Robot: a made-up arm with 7 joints. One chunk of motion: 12 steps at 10 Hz.
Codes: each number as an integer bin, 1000 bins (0 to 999) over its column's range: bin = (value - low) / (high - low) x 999, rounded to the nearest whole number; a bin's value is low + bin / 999 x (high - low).
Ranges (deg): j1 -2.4..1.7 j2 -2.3..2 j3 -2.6..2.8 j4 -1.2..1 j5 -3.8..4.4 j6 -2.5..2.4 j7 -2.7..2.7
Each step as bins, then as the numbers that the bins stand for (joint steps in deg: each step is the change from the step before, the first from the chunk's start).
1 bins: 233 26 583 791 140 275 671
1 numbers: -1.444 -2.188 0.551 0.542 -2.651 -1.151 0.927
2 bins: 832 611 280 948 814 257 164
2 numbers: 1.015 0.330 -1.086 0.888 2.881 -1.239 -1.814
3 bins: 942 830 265 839 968 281 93
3 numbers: 1.466 1.273 -1.168 0.648 4.146 -1.122 -2.197
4 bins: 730 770 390 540 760 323 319
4 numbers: 0.596 1.014 -0.492 -0.011 2.438 -0.916 -0.976
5 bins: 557 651 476 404 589 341 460
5 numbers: -0.114 0.502 -0.027 -0.310 1.035 -0.827 -0.214
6 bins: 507 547 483 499 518 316 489
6 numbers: -0.319 0.054 0.011 -0.101 0.452 -0.950 -0.057
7 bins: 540 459 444 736 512 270 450
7 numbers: -0.184 -0.324 -0.200 0.421 0.403 -1.176 -0.268
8 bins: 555 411 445 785 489 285 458
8 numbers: -0.122 -0.531 -0.195 0.529 0.214 -1.102 -0.224
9 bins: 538 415 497 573 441 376 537
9 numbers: -0.192 -0.514 0.086 0.062 -0.180 -0.656 0.203
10 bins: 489 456 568 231 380 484 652
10 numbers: -0.393 -0.337 0.470 -0.691 -0.681 -0.126 0.824
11 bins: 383 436 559 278 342 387 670
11 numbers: -0.828 -0.423 0.422 -0.588 -0.993 -0.602 0.922
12 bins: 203 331 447 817 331 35 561
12 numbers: -1.567 -0.875 -0.184 0.599 -1.083 -2.328 0.332
